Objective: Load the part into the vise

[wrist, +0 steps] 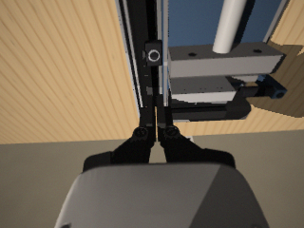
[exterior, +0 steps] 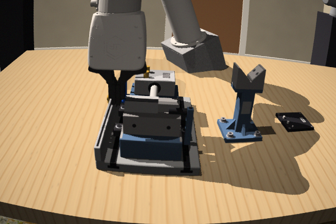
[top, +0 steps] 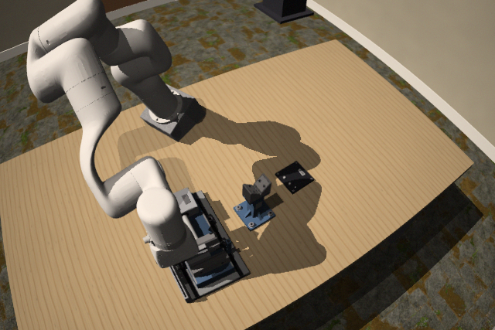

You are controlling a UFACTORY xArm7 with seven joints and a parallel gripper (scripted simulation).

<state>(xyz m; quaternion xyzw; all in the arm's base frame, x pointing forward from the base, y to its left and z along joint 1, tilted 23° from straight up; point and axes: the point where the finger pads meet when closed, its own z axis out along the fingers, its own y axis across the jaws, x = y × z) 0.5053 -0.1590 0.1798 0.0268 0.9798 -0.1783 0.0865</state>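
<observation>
Now: the part 50 mm to the left of my hand and 20 mm below it. Also, from my hand: fixed jaw (30 mm ahead, 60 mm to the left, 50 mm below); then moving jaw (30 mm behind, 70 mm to the left, 50 mm below); then grey rail (70 mm behind, 20 mm to the right, 90 mm below).
</observation>
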